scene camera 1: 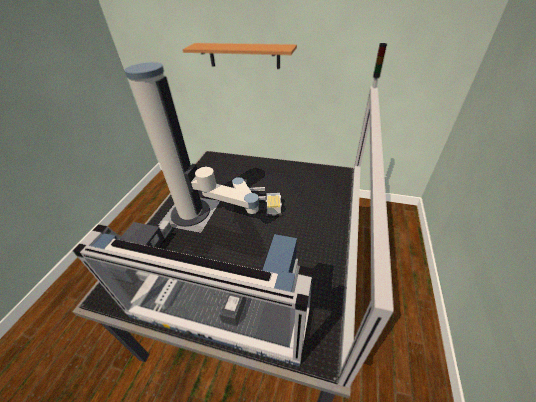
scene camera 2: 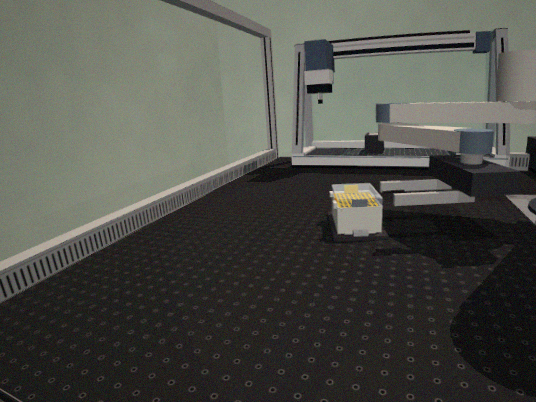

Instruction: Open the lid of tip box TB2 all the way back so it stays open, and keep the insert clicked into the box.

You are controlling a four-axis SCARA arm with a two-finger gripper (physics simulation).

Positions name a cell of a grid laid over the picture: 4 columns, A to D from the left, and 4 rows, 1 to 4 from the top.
Note:
I see a translucent lid (scene camera 2: C2).

